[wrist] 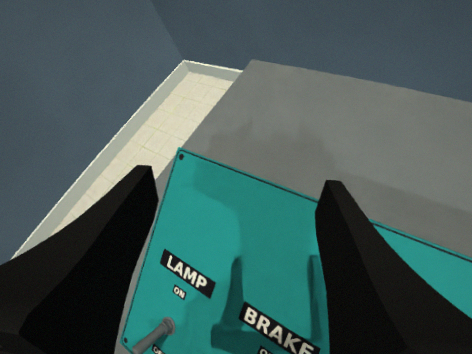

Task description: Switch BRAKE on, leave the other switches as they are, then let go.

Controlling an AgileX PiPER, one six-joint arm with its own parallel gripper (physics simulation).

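A teal switch panel (pixel 215 210) lies below my gripper in the wrist view. The BRAKE label (pixel 278 330) is at the bottom, right of the middle, cut by the lower edge; the BRAKE switch's lever does not show. The LAMP label (pixel 188 273) is at the lower left, with an ON mark (pixel 179 292) under it. The grey LAMP lever (pixel 154 336) points down and to the left, towards its partly cut OFF mark. My gripper (pixel 236 190) is open, its two black fingers wide apart with nothing between them, above the panel.
The panel lies on a grey table top (pixel 360 120) that reaches to the right. Beyond the table's left edge is a pale tiled floor (pixel 165 122) with a light skirting strip and blue-grey walls (pixel 80 65). Shadows of the gripper fall on the panel and table.
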